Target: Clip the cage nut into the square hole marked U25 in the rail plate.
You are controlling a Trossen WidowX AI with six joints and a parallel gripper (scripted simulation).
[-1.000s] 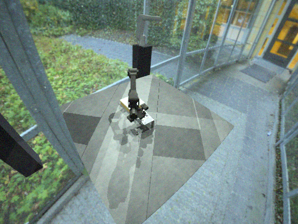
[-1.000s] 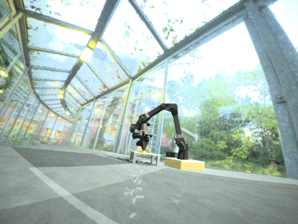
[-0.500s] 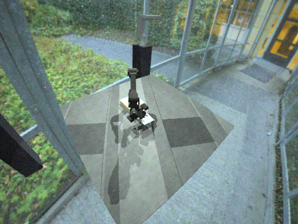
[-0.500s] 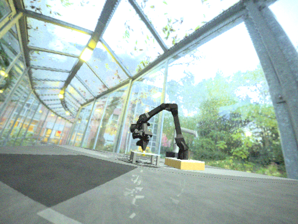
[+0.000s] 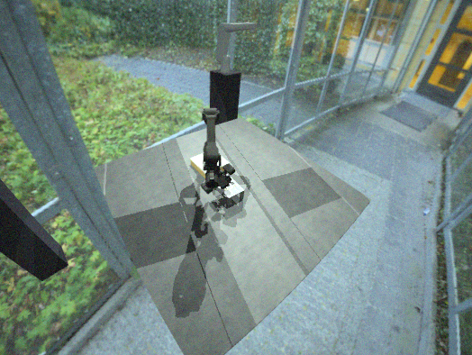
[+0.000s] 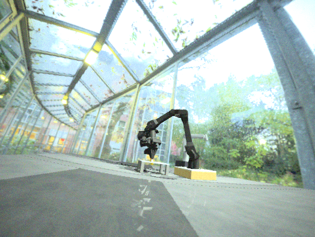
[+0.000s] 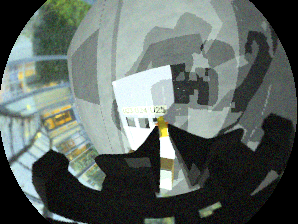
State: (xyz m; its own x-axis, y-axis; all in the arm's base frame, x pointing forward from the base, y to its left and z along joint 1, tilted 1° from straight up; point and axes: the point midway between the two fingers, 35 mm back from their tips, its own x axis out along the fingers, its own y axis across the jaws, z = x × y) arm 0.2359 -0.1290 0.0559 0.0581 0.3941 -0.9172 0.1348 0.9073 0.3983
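Now: gripper tip 1 cm above the yellow cage nut. Round my gripper tip: label strip (3 cm ahead, 3 cm to the left, 1 cm below).
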